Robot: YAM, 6 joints.
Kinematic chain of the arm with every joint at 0, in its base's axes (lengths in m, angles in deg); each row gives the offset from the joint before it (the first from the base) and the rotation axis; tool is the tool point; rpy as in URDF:
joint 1: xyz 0 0 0.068 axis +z
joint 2: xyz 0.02 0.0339 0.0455 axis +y
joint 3: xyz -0.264 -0.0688 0 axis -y
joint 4: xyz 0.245 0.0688 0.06 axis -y
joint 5: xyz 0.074 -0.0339 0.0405 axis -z
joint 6: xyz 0.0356 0 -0.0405 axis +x
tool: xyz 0 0 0 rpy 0 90 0
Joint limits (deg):
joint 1: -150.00..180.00
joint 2: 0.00..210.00
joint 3: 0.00..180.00
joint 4: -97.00..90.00
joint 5: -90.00..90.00
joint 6: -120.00..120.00
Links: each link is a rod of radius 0.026 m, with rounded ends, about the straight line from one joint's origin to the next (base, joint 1, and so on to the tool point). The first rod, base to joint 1, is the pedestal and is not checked.
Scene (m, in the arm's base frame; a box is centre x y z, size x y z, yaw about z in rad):
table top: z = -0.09
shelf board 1: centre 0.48 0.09 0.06 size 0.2 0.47 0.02 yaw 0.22
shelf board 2: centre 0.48 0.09 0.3 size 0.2 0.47 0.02 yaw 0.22
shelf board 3: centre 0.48 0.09 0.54 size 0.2 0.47 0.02 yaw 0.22
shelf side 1: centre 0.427 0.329 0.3 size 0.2 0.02 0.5 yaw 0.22
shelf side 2: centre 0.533 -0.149 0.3 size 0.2 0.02 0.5 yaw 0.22
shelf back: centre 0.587 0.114 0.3 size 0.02 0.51 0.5 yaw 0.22
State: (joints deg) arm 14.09 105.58 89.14 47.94 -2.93 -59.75
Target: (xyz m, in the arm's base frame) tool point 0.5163 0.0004 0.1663
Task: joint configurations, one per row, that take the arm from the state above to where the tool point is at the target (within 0.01 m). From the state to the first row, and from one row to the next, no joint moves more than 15 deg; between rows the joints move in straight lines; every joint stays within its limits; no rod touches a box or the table.
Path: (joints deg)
1: 14.31 95.07 78.52 48.46 -3.12 -59.75
2: 14.54 84.56 67.90 48.97 -3.30 -59.75
3: 14.76 74.05 57.28 49.49 -3.49 -59.75
4: 3.13 82.98 45.64 44.30 -2.31 -59.75
5: -8.51 91.91 33.99 39.11 -1.13 -59.75
6: -6.40 101.86 46.70 40.20 -1.32 -59.75
7: -4.30 111.81 59.41 41.29 -1.50 -59.75
8: -2.19 121.75 72.12 42.37 -1.69 -59.75
9: -0.08 131.70 84.83 43.46 -1.87 -59.75

